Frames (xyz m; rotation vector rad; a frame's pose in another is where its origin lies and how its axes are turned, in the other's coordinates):
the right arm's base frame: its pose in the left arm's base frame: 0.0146 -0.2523 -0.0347 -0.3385 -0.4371 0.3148
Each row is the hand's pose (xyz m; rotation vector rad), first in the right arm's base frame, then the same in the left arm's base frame.
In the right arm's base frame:
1: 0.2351 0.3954 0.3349 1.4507 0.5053 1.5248
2: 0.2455 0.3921 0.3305 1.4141 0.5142 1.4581
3: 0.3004 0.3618 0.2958 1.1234 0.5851 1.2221
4: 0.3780 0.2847 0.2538 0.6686 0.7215 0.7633
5: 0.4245 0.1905 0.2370 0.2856 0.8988 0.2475
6: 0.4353 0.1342 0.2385 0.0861 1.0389 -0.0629
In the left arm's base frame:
1: -0.0252 0.2718 0.1833 0.7727 0.7038 1.8353
2: -0.0135 0.2715 0.1845 0.7412 0.6829 1.7713
3: 0.0564 0.2558 0.1861 0.4676 0.6149 1.5165
4: 0.1596 0.2045 0.2075 0.0700 0.5374 1.0066
5: 0.2282 0.1328 0.2458 -0.2229 0.5340 0.4236
6: 0.2494 0.0867 0.2725 -0.3580 0.5842 0.0650

